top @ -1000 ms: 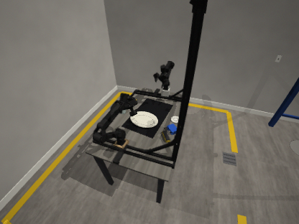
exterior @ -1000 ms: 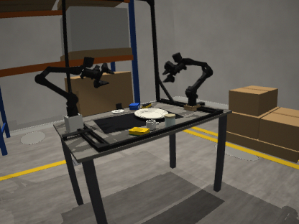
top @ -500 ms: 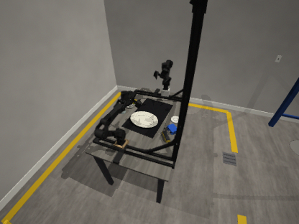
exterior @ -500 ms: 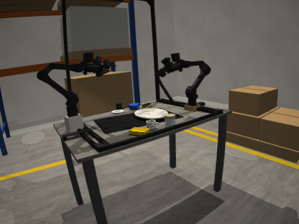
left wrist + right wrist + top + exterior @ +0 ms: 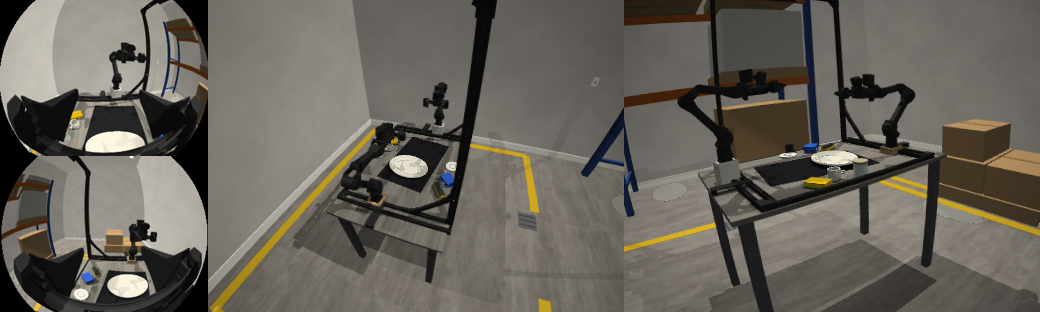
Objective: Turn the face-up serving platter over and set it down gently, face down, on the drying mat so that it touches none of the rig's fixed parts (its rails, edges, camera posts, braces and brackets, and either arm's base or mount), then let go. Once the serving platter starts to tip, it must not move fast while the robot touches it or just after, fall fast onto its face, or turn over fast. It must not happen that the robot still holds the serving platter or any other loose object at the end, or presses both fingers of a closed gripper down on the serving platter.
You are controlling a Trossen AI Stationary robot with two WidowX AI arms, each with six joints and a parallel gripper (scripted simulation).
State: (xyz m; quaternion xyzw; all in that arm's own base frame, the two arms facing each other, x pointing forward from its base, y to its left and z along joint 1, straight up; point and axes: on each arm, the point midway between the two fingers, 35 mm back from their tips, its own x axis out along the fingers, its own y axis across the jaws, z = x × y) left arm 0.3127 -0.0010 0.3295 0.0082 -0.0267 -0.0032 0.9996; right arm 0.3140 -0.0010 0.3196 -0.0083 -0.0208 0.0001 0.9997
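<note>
Right now the white serving platter is 50 mm behind my left hand, 60 mm to the right of it and 350 mm below it. The rest, counted from my left hand: black drying mat 50 mm behind, 170 mm to the right, 370 mm below; then mug 220 mm ahead, 170 mm to the right, 340 mm below; then yellow-black item 350 mm behind, 30 mm to the left, 350 mm below.
Right now the white serving platter is 410 mm below my right hand, 260 mm to the left of it and 80 mm ahead of it. The rest, counted from my right hand: black drying mat: 430 mm below, 150 mm to the left, 70 mm ahead; then small white saucer: 420 mm below, 220 mm behind, 90 mm to the left; then mug: 400 mm below, 340 mm ahead, 150 mm to the left.
</note>
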